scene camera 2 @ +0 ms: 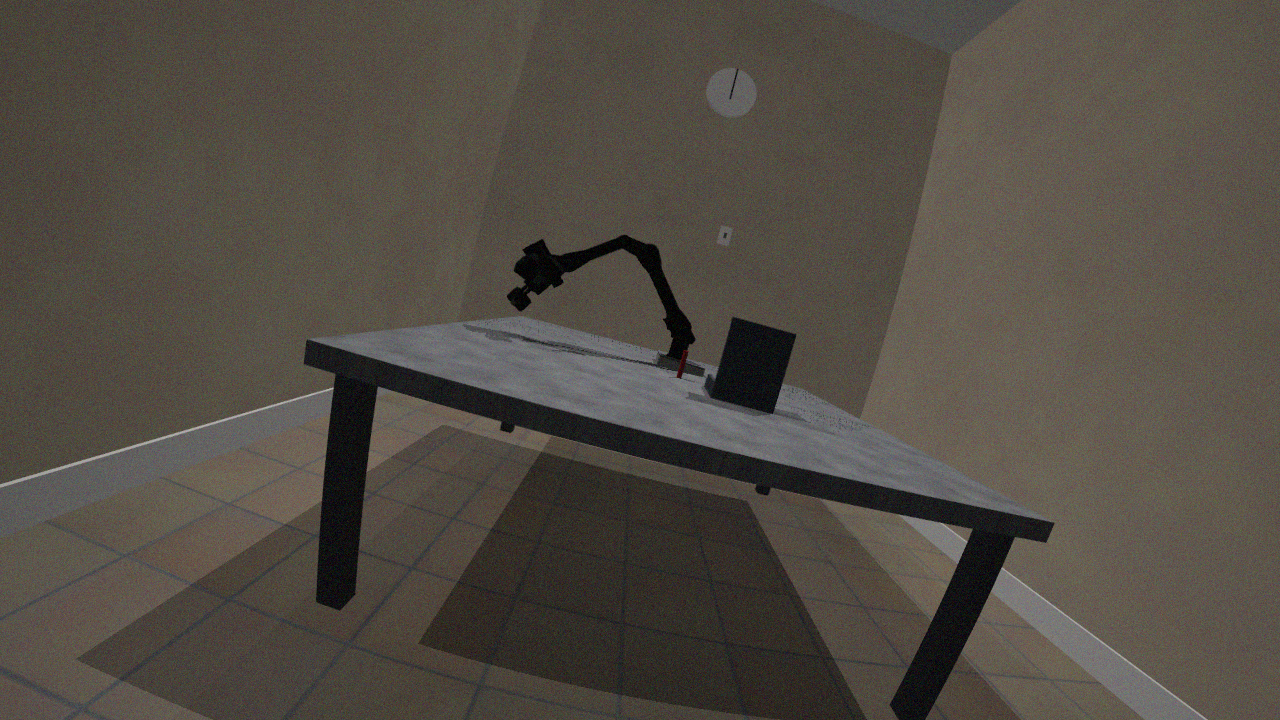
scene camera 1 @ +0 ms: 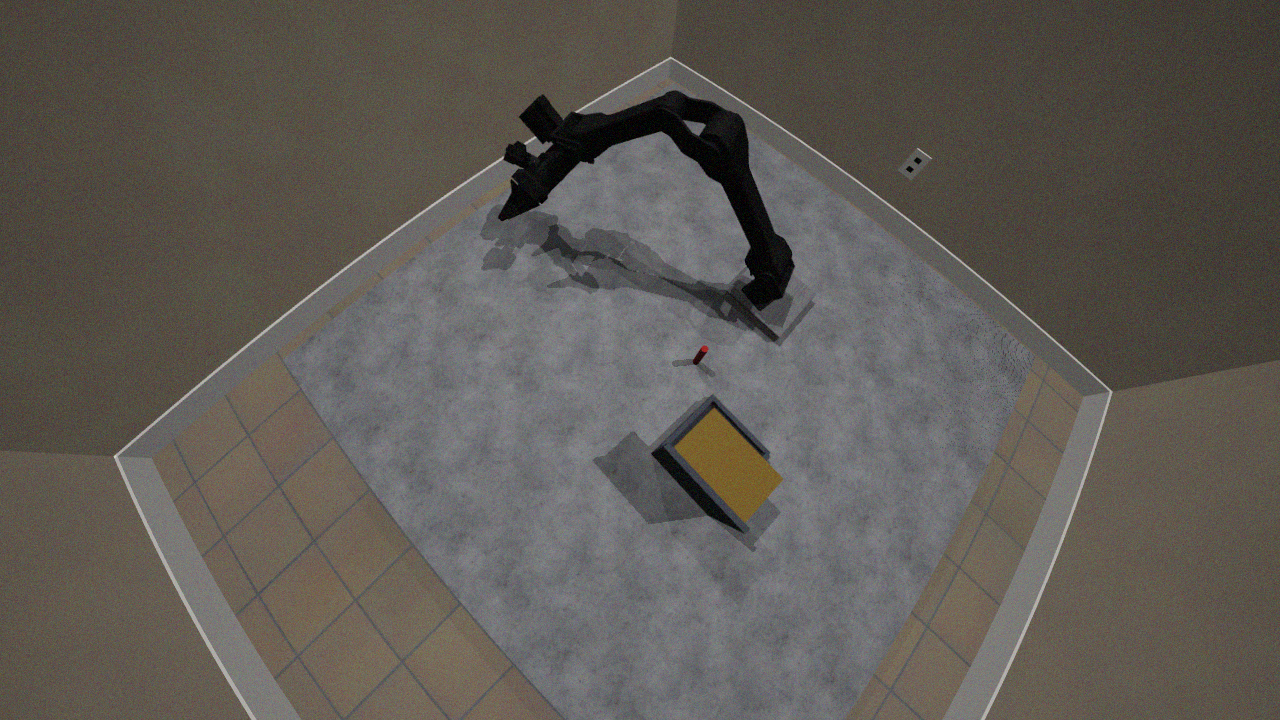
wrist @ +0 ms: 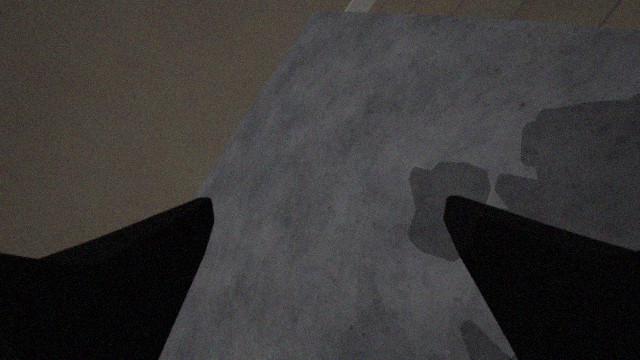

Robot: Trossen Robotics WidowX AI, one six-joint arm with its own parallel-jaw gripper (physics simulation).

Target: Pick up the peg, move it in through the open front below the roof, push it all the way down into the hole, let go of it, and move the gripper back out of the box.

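Frame: origin at the arm's base, x ahead, y left, z up, level; metres.
Seen in the pictures: gripper, between the fingertips: (scene camera 2: 522, 293) (scene camera 1: 503, 218) (wrist: 330, 208); arm's base, origin of its link: (scene camera 2: 675, 357) (scene camera 1: 760, 292).
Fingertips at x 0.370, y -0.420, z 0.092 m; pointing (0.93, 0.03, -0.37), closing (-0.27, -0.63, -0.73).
Note:
Offsets run from my fingertips to a thing's top centre. "spot": to the spot under its first point. Level surfaces: height alone.
The red peg {dx -0.159, dy +0.450, dz -0.045 m} (scene camera 1: 700, 355) (scene camera 2: 682, 363) stands upright on the table, between the arm's base and the box. The box {dx -0.056, dy +0.612, dz +0.077 m} (scene camera 1: 698, 488) (scene camera 2: 754, 365) is dark, with a yellow roof {spot: dx -0.021, dy +0.617, dz +0.077 m} (scene camera 1: 729, 465) that shows in scene camera 1. The hole is hidden under the roof, and which side is the open front I cannot tell. My gripper (scene camera 1: 503, 217) (scene camera 2: 519, 299) (wrist: 330, 208) is open and empty. It hangs above the table, far to the left of the peg and the box in both scene views. The peg and the box do not show in the wrist view.
The arm's base (scene camera 1: 768, 284) (scene camera 2: 680, 344) stands on the grey table {dz -0.125 m} (scene camera 1: 501, 358) (scene camera 2: 537, 380) (wrist: 310, 150), behind the peg in scene camera 2. The table's edge runs close to the gripper in scene camera 1 and shows at the left in the wrist view.

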